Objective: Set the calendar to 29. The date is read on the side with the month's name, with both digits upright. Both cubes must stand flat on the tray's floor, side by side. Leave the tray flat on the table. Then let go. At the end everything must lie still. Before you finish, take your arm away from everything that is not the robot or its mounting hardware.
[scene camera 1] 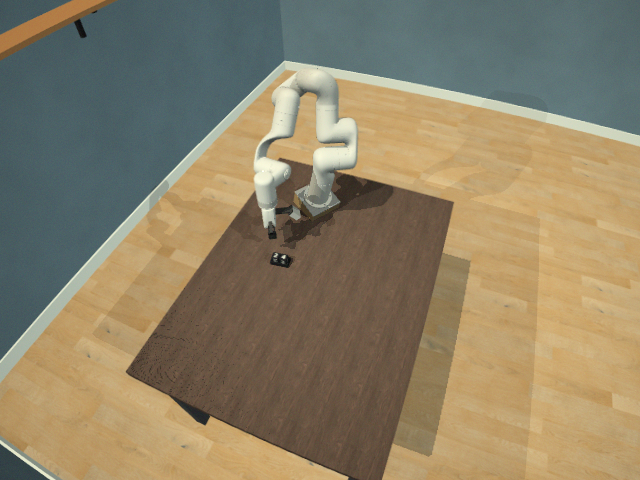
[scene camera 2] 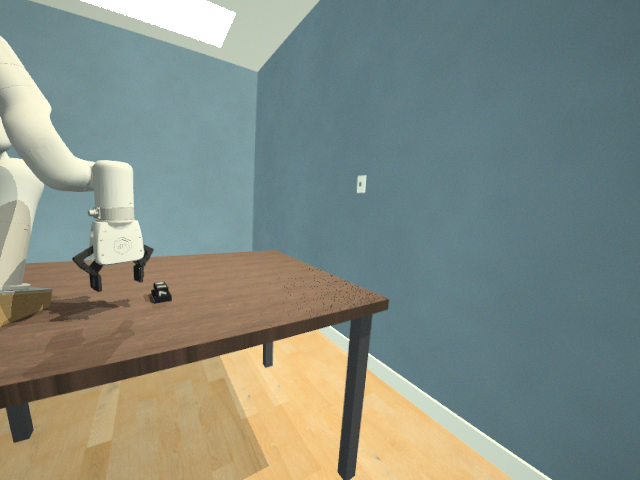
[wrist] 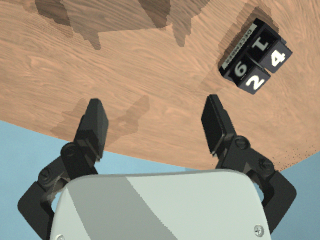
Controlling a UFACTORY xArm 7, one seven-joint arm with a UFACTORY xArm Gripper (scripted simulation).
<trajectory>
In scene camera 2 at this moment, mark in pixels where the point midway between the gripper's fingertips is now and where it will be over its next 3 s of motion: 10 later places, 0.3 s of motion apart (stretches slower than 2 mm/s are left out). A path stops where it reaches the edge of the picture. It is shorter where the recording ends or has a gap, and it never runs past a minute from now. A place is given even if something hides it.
My gripper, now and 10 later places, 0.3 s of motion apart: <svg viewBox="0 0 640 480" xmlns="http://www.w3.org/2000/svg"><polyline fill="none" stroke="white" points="119,285 120,291 121,294 122,298 122,300 122,299 122,294 126,290 135,288 144,285 152,284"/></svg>
</trajectory>
